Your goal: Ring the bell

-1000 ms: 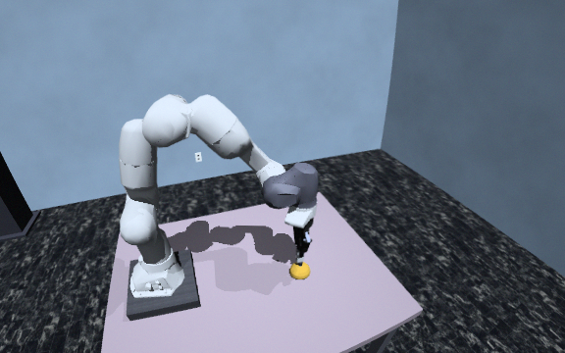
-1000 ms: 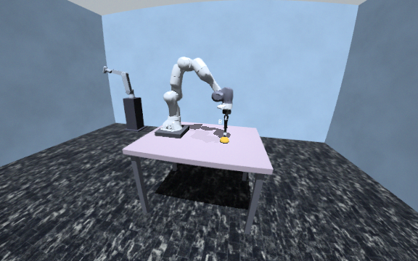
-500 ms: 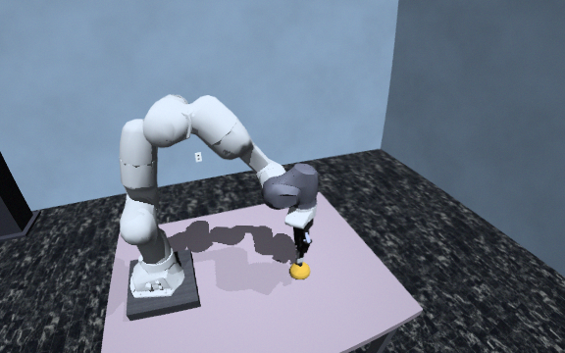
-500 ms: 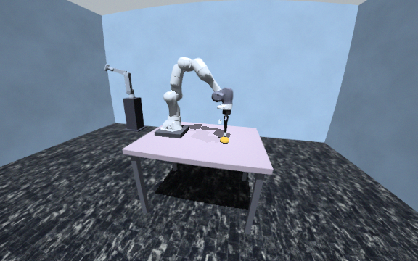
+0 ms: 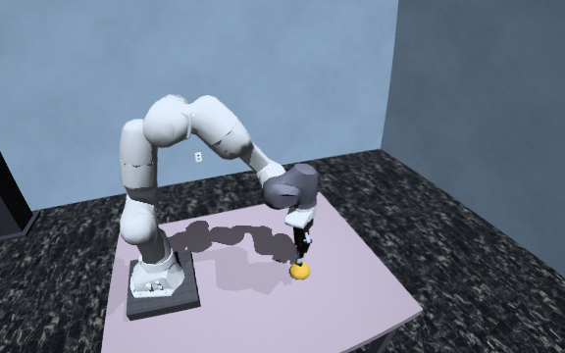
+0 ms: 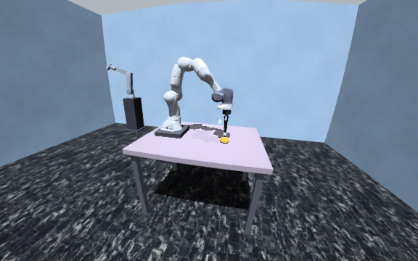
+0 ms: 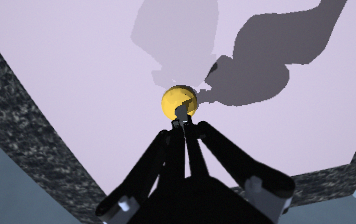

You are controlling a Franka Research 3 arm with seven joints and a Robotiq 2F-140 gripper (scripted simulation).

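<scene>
The dark button is 4 cm below my hand and 1 cm to the right of it. Also, from my hand: yellow dome bell: 6 cm below, 1 cm to the right.
</scene>
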